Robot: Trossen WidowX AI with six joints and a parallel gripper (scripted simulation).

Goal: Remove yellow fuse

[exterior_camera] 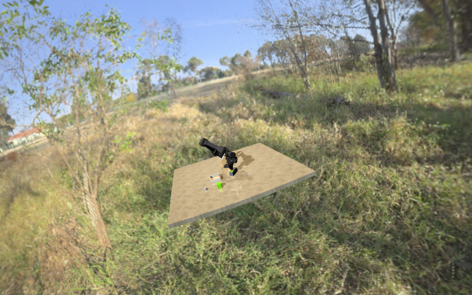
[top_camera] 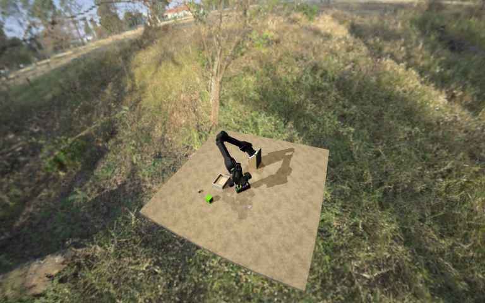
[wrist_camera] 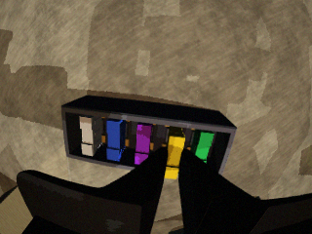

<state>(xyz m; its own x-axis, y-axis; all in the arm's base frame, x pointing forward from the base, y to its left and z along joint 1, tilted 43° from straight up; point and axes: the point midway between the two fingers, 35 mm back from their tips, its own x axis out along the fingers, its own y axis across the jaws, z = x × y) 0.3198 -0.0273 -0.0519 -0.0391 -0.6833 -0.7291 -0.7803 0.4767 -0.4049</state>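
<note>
Right now the tray is 2 cm behind my gripper tip, 19 cm to the right of it and 4 cm below it. Also, from my gripper tip: yellow fuse (1 cm below).
</note>
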